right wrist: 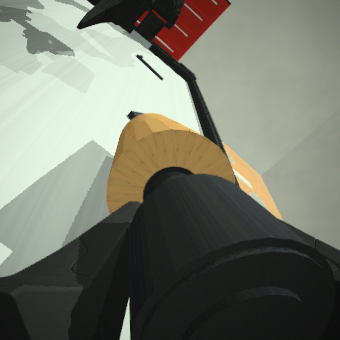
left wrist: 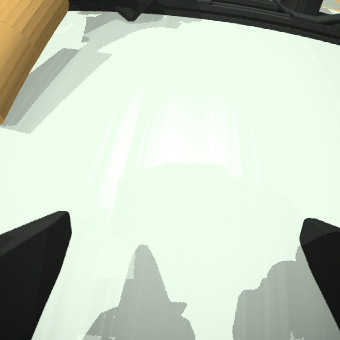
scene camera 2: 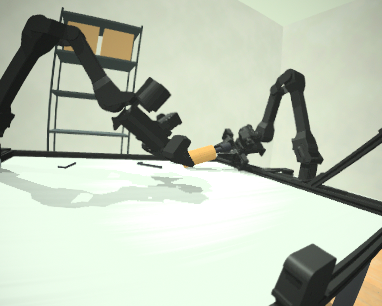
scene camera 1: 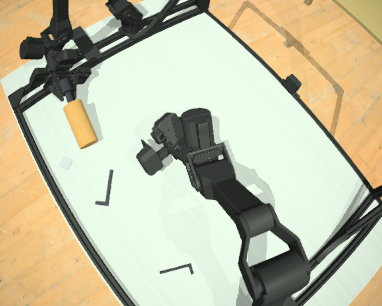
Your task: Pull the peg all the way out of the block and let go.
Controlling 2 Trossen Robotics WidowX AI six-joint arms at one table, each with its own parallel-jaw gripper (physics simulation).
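Places are measured from the left arm's base along level axes (x right, y ahead, z up), in centimetres.
Pixels of known places: left gripper, fingertip midpoint: [left wrist: 189, 227] [scene camera 2: 184, 162]; right gripper, fingertip midpoint: [right wrist: 188, 213] [scene camera 2: 215, 150] [scene camera 1: 69, 100]; left arm's base at its link origin: [right wrist: 142, 34]; right arm's base at its link origin: [left wrist: 297, 9] [scene camera 2: 306, 181] [scene camera 1: 130, 28].
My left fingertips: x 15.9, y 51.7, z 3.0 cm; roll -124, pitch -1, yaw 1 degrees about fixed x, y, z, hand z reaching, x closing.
Observation:
For each thing: its top centre in the pictures, then the offset to it from my left fingertips. "spot": a spot on its surface instead.
- wooden cylindrical block at its top centre: [right wrist: 209, 110] [scene camera 1: 75, 116] [scene camera 2: 199, 144] dx -14.2, dy +14.9, dz +4.2 cm
- pale square at a spot on its surface: [scene camera 1: 65, 163] spot: dx -23.9, dy +10.6, dz -4.7 cm
A wooden cylindrical block [scene camera 1: 80, 124] [scene camera 2: 203, 154] [left wrist: 25, 45] [right wrist: 150, 150] is carried on the end of the black peg [scene camera 1: 67, 92] [right wrist: 200, 240]. The peg's thin end sits in the hole of the block's near face; its depth inside is hidden. My right gripper [scene camera 2: 229, 147] [right wrist: 188, 213] is shut on the peg's thick part, with peg and block tilted above the table. My left gripper [scene camera 2: 185, 157] [left wrist: 189, 227] is open and empty. The block is beyond its fingers, at the upper left of the left wrist view; the two are apart there. In scene camera 1 the left fingertips are mostly hidden.
Two dark L-shaped marks [scene camera 1: 107, 190] [scene camera 1: 177, 269] and a pale square [scene camera 1: 65, 163] lie on the table. A black frame [scene camera 1: 285, 80] edges the table. A black box-like camera [scene camera 1: 291, 83] [scene camera 2: 306, 272] is mounted at its side. A shelf rack [scene camera 2: 50, 115] stands behind.

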